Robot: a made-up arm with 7 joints. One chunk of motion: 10 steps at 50 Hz.
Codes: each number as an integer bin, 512 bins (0 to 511) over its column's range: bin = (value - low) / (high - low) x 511, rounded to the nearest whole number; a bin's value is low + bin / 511 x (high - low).
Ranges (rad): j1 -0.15..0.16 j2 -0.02..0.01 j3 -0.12..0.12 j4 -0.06..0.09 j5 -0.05..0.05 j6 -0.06..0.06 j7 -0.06..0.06
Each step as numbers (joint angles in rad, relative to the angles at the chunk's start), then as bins.
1 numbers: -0.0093 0.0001 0.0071 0.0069 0.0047 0.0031 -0.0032
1 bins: 232 342 271 228 280 269 242
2 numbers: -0.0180 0.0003 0.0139 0.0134 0.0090 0.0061 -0.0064
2 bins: 218 346 285 250 301 281 228
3 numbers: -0.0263 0.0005 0.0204 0.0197 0.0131 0.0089 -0.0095
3 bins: 204 349 299 272 322 293 215
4 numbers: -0.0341 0.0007 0.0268 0.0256 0.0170 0.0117 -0.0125
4 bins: 191 353 313 292 342 305 202
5 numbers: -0.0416 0.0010 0.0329 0.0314 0.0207 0.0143 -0.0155
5 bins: 179 358 326 311 361 316 189
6 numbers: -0.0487 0.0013 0.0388 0.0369 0.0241 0.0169 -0.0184
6 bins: 167 363 338 330 379 327 177
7 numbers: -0.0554 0.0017 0.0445 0.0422 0.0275 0.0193 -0.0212
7 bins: 156 370 350 348 396 338 165
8 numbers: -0.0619 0.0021 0.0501 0.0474 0.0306 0.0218 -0.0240
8 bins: 145 376 362 366 412 348 153
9 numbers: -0.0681 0.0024 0.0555 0.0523 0.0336 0.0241 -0.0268
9 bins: 135 382 374 383 427 358 141
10 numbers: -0.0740 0.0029 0.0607 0.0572 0.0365 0.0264 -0.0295
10 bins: 125 390 385 399 442 368 130
